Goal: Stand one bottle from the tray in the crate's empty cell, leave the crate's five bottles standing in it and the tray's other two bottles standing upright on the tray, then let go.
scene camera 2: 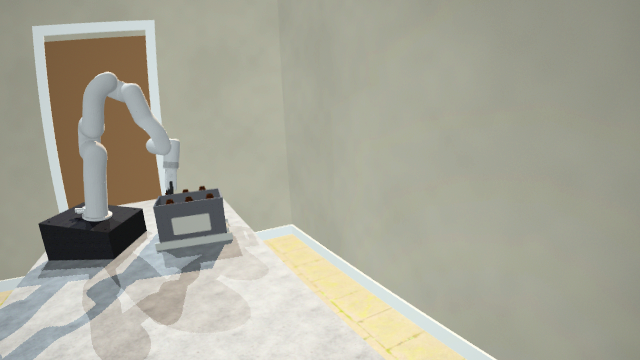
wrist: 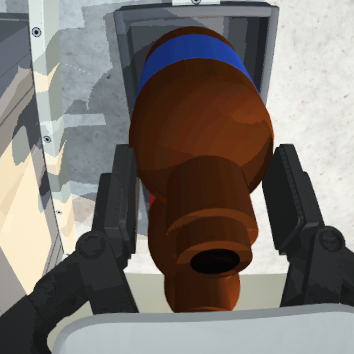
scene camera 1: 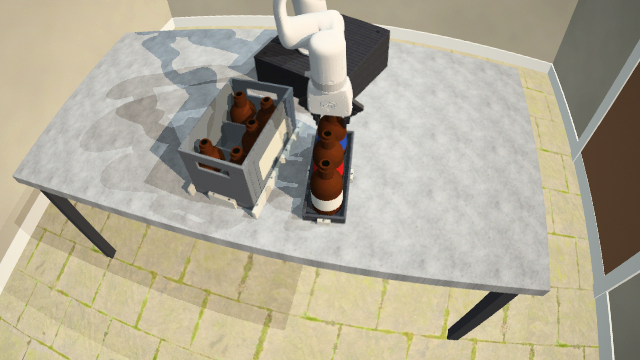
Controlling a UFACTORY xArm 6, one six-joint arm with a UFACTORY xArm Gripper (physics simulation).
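Where they show: gripper, fingertip midpoint: [wrist: 203,162] [scene camera 1: 332,122]; arm's base, link origin: [scene camera 2: 97,216].
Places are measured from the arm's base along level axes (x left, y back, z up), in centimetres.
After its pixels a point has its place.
Observation:
My gripper [scene camera 1: 332,120] @[z -2.1, x 8.3, y -32.7 cm] [scene camera 2: 170,190] [wrist: 203,162] @[z -2.1, x 8.3, y -32.7 cm] is shut on the upright blue-labelled bottle [scene camera 1: 333,131] @[z -2.1, x 9.0, y -35.9 cm] [wrist: 200,110] @[z -1.8, x 8.1, y -29.8 cm], with a finger against each side of its body. This bottle stands at the robot end of the dark tray [scene camera 1: 348,202] @[z -10.5, x 14.0, y -50.4 cm] [wrist: 272,55] @[z -10.5, x 13.7, y -30.6 cm]. The red-labelled bottle [scene camera 1: 327,149] @[z -0.5, x 8.5, y -43.1 cm] [wrist: 159,240] @[z -2.3, x 5.8, y -39.3 cm] and the white-labelled bottle [scene camera 1: 326,187] @[z -1.7, x 9.5, y -52.7 cm] stand upright in line with it. The grey crate [scene camera 1: 220,182] @[z -4.2, x -15.9, y -52.5 cm] [scene camera 2: 162,225] @[z -3.4, x -20.8, y -25.9 cm] holds several upright bottles. Its empty cell [scene camera 1: 231,137] @[z -9.9, x -19.8, y -33.4 cm] is the middle one of the row farther from the tray. The cell's floor is hidden.
The crate stands beside the tray, with a narrow strip of table [scene camera 1: 295,185] @[z -13.0, x 0.4, y -45.3 cm] between them. Pale brackets [scene camera 1: 265,195] @[z -10.8, x -6.0, y -50.6 cm] run along the crate's base. The black robot base [scene camera 1: 370,55] @[z -0.7, x 16.9, y -3.6 cm] [scene camera 2: 90,240] @[z -5.0, x -15.9, y 2.7 cm] is behind both. The table's front edge [scene camera 1: 280,257] @[z -15.7, x -0.3, y -64.4 cm] lies beyond the tray's far end.

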